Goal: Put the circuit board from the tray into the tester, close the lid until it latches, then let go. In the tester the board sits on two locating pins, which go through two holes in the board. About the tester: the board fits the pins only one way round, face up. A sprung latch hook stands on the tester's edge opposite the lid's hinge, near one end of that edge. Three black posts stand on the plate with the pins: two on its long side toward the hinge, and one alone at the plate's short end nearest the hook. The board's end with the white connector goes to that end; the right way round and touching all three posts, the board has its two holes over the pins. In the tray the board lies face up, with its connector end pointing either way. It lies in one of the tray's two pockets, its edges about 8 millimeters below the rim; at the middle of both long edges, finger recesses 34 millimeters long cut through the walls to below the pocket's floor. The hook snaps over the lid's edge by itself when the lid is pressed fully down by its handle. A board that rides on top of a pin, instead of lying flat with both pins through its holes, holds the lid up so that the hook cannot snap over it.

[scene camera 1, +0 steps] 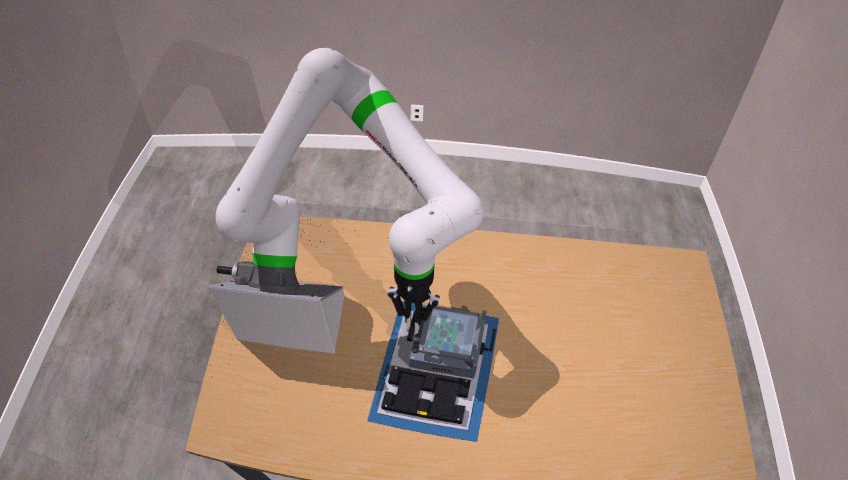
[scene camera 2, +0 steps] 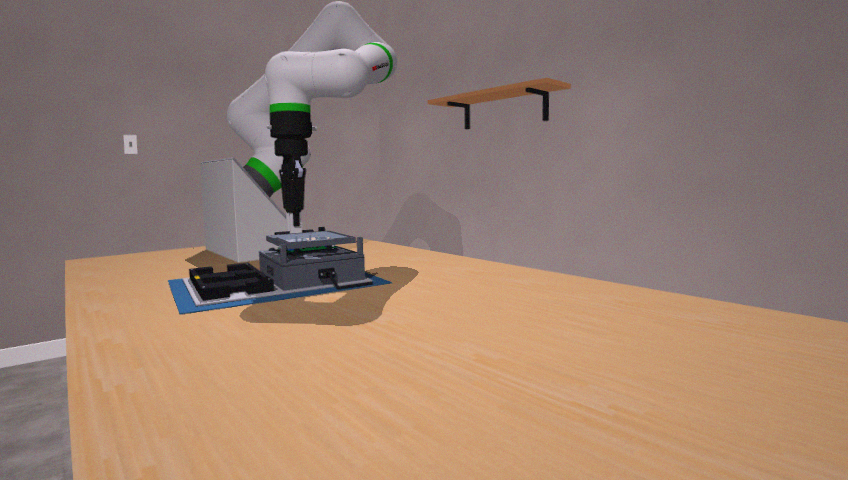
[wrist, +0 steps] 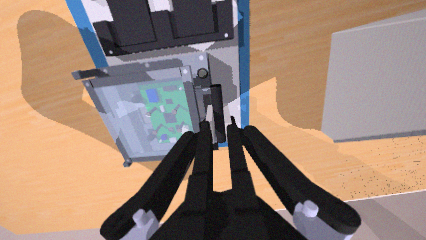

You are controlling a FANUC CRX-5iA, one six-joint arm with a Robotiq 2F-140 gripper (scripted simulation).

same spot on lid: point(wrist: 146, 113) = point(scene camera 1: 450, 337)
